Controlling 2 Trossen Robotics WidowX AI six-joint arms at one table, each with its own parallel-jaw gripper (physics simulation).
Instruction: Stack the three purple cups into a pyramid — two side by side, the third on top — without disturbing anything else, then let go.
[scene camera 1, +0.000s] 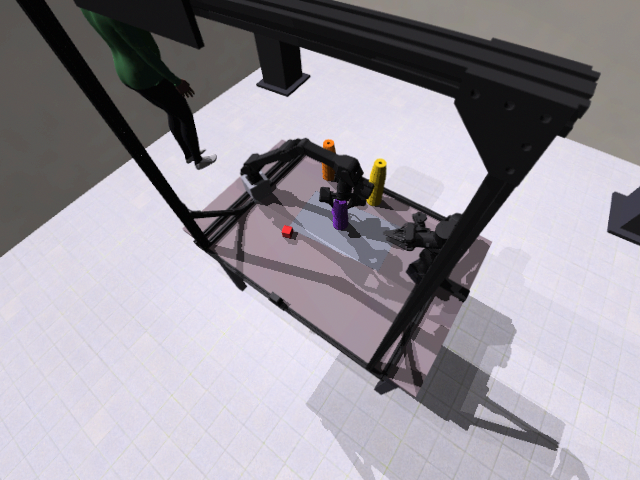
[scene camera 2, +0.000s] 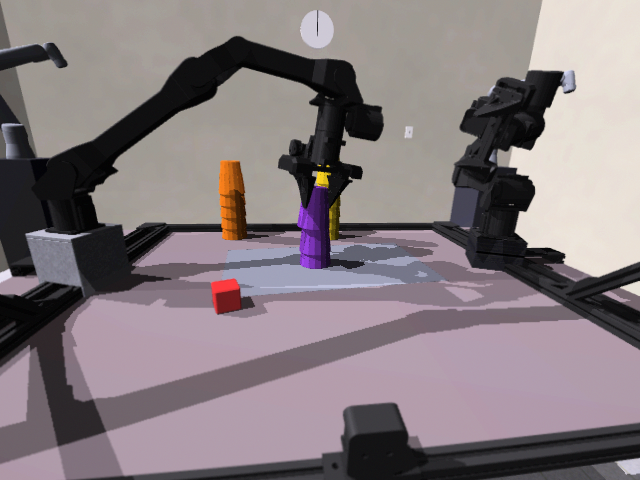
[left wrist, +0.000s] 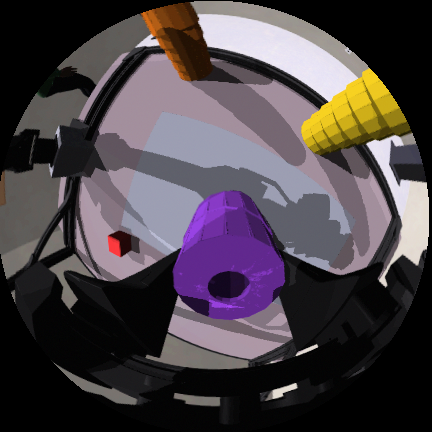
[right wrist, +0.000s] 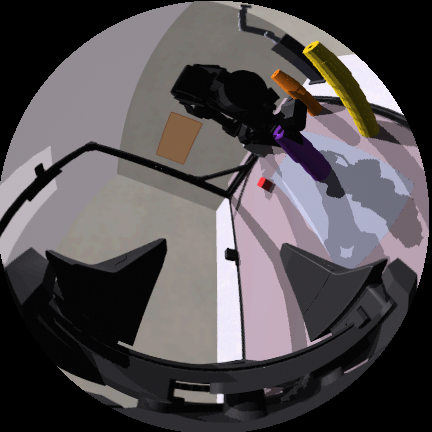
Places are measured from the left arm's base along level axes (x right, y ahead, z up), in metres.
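Pixels of known places: left gripper, between the fingertips: (scene camera 1: 340, 207) (scene camera 2: 316, 208) (left wrist: 227, 253) (right wrist: 291, 144); right gripper, between the fingertips: (scene camera 1: 384, 235) (scene camera 2: 465, 141) (right wrist: 225, 247); left arm's base, origin of its link: (scene camera 1: 254, 178) (scene camera 2: 76, 228) (left wrist: 53, 150); right arm's base, origin of its link: (scene camera 1: 427, 267) (scene camera 2: 496, 234).
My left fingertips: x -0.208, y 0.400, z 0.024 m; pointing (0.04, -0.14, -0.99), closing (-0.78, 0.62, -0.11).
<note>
For each thing: its top centre in the pictures, then the offset to it from my left fingertips. Level surfaces: height alone.
- pale blue mat, height of its surface: dz -0.130 m
- top purple cup, centre of its top: (left wrist: 233, 286) (scene camera 2: 316, 186) (right wrist: 280, 129) (scene camera 1: 341, 199) dx -0.009, dy -0.004, dz +0.047 m
- red cube, centre of its top: (scene camera 2: 225, 284) (left wrist: 113, 246) (right wrist: 260, 181) (scene camera 1: 286, 229) dx +0.221, dy -0.099, dz -0.090 m
Purple cups (scene camera 1: 339, 222) (scene camera 2: 315, 250) (right wrist: 310, 159) stand mouth down in one nested column on the pale blue mat (scene camera 1: 310, 219) (scene camera 2: 268, 276). The top purple cup (scene camera 2: 314, 214) (left wrist: 250, 302) sits raised and slightly askew, its lower rim jutting out at the left in scene camera 2. My left gripper (scene camera 2: 318, 204) (left wrist: 227, 253) points down and is shut on this cup, one finger on each side. How many cups are below is hard to tell. My right gripper (scene camera 1: 390, 236) (right wrist: 225, 247) is open and empty, to the right of the column.
A red cube (scene camera 1: 287, 231) (scene camera 2: 226, 296) (left wrist: 117, 244) (right wrist: 263, 183) lies left of the mat. Tall stacks of orange cups (scene camera 1: 328, 165) (scene camera 2: 231, 206) (left wrist: 185, 45) and yellow cups (scene camera 1: 377, 183) (left wrist: 355, 117) (right wrist: 345, 90) stand at the back. The yellow stack is partly behind the purple column in scene camera 2.
</note>
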